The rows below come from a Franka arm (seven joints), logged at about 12 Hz.
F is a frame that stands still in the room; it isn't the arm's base.
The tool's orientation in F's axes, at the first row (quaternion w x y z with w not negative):
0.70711 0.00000 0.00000 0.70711
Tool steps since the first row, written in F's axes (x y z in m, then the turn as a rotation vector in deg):
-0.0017 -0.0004 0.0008 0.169 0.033 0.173
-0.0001 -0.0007 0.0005 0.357 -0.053 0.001
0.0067 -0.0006 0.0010 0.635 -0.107 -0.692
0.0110 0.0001 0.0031 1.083 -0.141 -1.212
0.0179 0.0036 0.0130 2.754 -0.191 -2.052
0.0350 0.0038 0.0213 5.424 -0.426 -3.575
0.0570 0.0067 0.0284 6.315 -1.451 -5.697
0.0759 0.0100 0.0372 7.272 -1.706 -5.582
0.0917 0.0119 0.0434 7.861 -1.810 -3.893
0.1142 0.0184 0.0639 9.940 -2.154 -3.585
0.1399 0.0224 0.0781 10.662 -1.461 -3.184
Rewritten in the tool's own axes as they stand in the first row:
-0.0004 0.0017 0.0008 0.033 -0.169 0.173
-0.0007 0.0001 0.0005 -0.053 -0.357 0.001
-0.0006 -0.0067 0.0010 -0.107 -0.635 -0.692
0.0001 -0.0110 0.0031 -0.141 -1.083 -1.212
0.0036 -0.0179 0.0130 -0.191 -2.754 -2.052
0.0038 -0.0350 0.0213 -0.426 -5.424 -3.575
0.0067 -0.0570 0.0284 -1.451 -6.315 -5.697
0.0100 -0.0759 0.0372 -1.706 -7.272 -5.582
0.0119 -0.0917 0.0434 -1.810 -7.861 -3.893
0.0184 -0.1142 0.0639 -2.154 -9.940 -3.585
0.0224 -0.1399 0.0781 -1.461 -10.662 -3.184

